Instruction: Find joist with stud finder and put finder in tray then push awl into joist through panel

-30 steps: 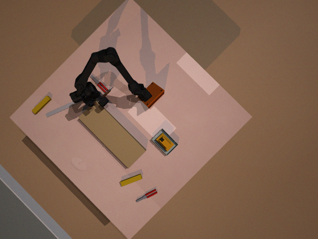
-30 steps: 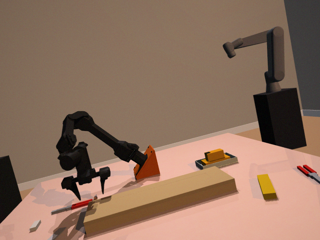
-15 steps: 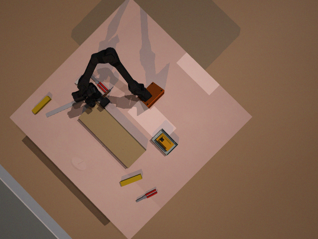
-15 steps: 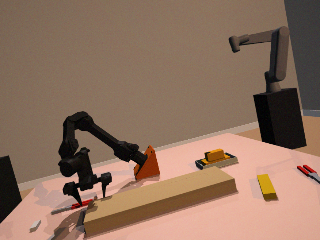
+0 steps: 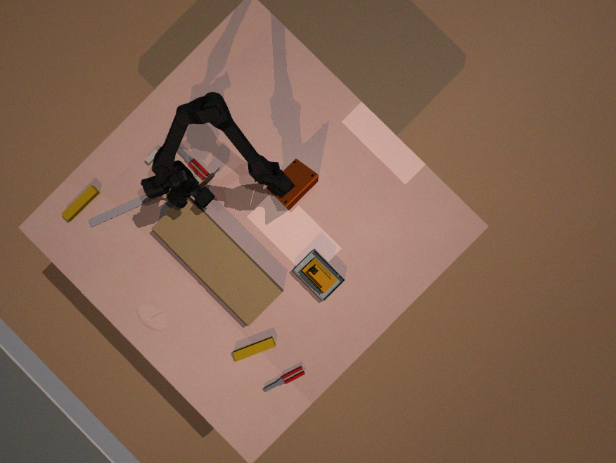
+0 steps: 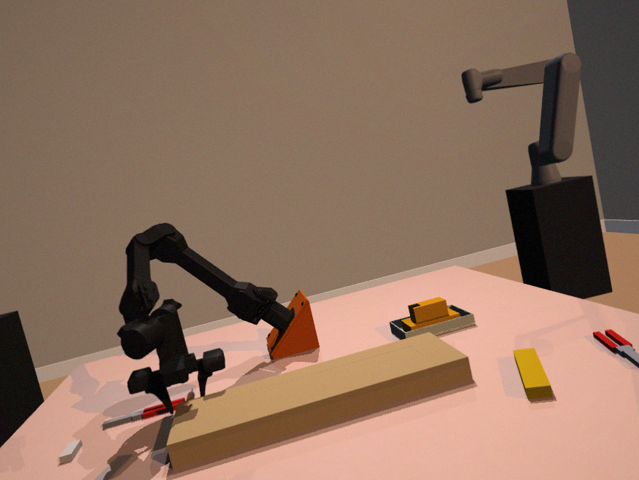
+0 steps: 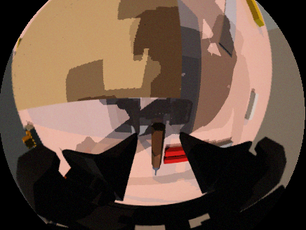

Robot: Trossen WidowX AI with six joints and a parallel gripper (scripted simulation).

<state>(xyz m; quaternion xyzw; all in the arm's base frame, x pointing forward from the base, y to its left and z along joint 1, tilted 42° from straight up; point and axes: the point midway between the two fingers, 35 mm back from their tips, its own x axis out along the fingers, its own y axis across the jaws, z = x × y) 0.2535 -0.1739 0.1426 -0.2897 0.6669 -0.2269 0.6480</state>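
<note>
Now: gripper tip 60 mm past the awl. Round my gripper tip: grey bar: 290 mm ahead, 130 mm to the right; then indicator window: 530 mm to the left, 140 mm behind, 60 mm above; then stud finder: 540 mm to the left, 140 mm behind, 50 mm above.
</note>
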